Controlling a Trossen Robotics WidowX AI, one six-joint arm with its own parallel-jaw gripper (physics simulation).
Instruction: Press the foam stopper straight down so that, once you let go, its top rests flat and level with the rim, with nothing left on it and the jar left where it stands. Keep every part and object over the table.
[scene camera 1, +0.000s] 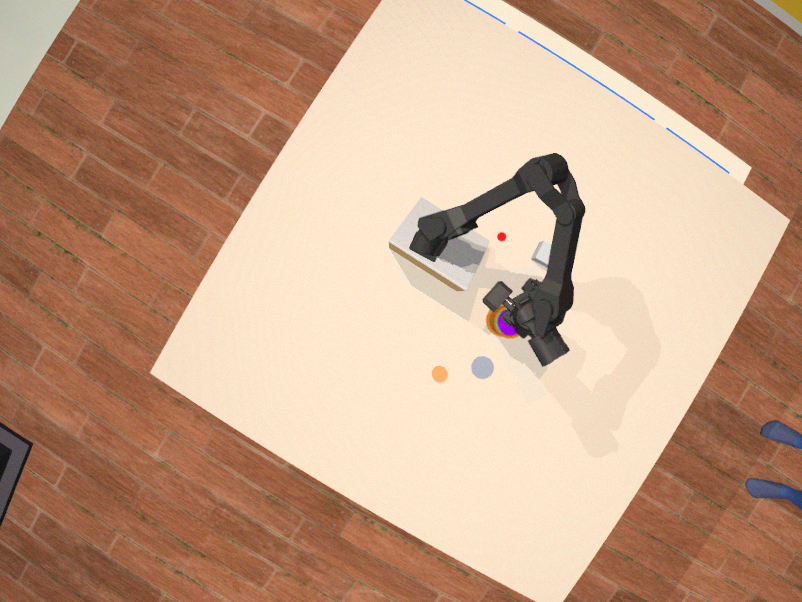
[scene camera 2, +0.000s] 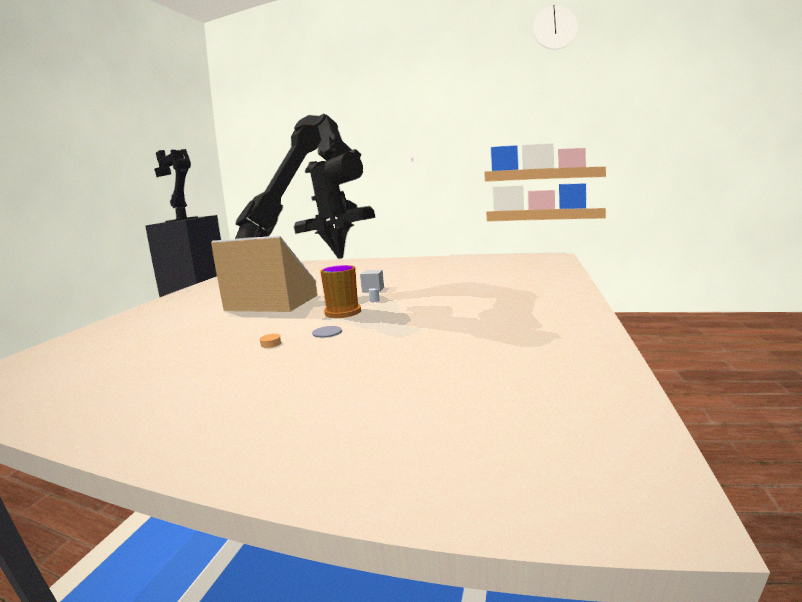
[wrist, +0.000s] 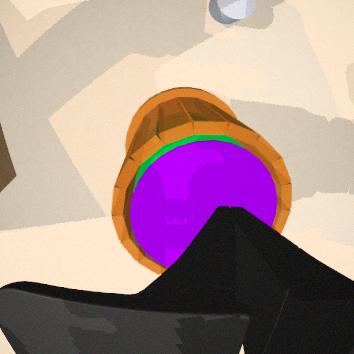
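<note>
The jar (scene camera 1: 492, 321) (scene camera 2: 340, 294) (wrist: 286, 195) is orange-brown with a wider foot and stands upright on the table. The purple-topped foam stopper (scene camera 1: 507, 323) (scene camera 2: 338, 268) (wrist: 200, 185) sits in its mouth, close to rim height. A green band shows between stopper and rim along one side in the wrist view; whether the top is exactly level is hard to tell. My gripper (scene camera 2: 340, 256) (wrist: 227, 218) is shut and empty, pointing down. In scene camera 2 its tips are a little above the jar, apart from the stopper. In the wrist view they hide part of the stopper's top.
A wedge-shaped block (scene camera 1: 453, 279) (scene camera 2: 252, 275) stands beside the jar. A grey cube (scene camera 1: 541, 253) (scene camera 2: 371, 280) and a small grey cylinder (scene camera 2: 373, 295) (wrist: 232, 10) are near it. A flat grey disc (scene camera 1: 481, 367) (scene camera 2: 327, 331) and an orange disc (scene camera 1: 439, 373) (scene camera 2: 270, 340) lie on the table (scene camera 1: 291, 291) (scene camera 2: 421, 421).
</note>
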